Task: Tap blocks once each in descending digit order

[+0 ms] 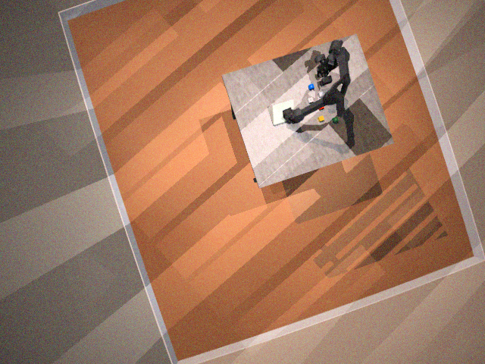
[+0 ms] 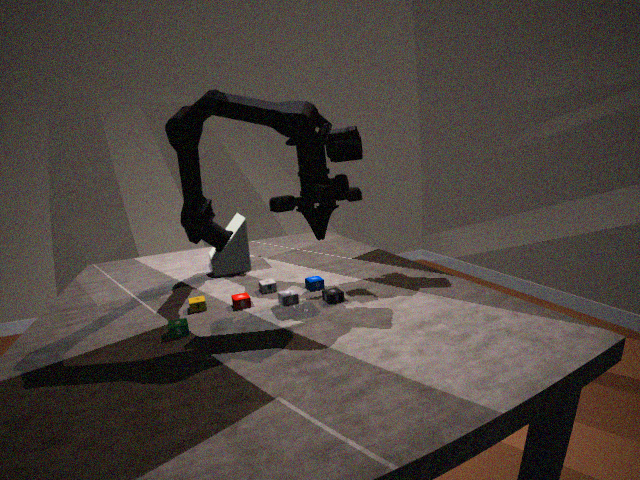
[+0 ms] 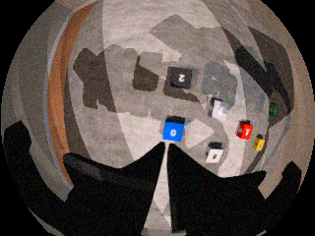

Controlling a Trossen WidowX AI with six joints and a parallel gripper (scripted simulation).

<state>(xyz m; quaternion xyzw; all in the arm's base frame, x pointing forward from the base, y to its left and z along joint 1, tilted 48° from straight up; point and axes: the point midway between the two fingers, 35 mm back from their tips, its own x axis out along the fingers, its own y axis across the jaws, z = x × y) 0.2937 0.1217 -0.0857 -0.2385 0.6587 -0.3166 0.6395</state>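
Now: the blue block 20 mm behind my gripper tip, 10 mm to the right of it and 100 mm below it. From my gripper tip the other things lie so: grey block (30 mm ahead, 90 mm to the right, 100 mm below); black block (70 mm ahead, 20 mm to the right, 100 mm below); white block (60 mm behind, 110 mm to the right, 100 mm below).
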